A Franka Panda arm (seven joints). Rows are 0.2 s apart.
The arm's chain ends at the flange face. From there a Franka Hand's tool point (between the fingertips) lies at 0.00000 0.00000 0.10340 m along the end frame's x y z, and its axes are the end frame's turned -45 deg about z.
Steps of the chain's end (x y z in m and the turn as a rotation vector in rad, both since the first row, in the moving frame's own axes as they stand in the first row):
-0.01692 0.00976 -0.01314 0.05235 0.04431 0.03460
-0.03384 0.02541 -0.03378 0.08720 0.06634 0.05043
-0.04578 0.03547 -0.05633 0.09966 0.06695 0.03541
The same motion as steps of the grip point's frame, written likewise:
-0.01180 -0.00553 -0.01338 0.00569 0.06835 0.03460
-0.03066 -0.00720 -0.03440 0.01475 0.10857 0.05043
-0.04526 -0.00946 -0.05707 0.02313 0.11781 0.03541

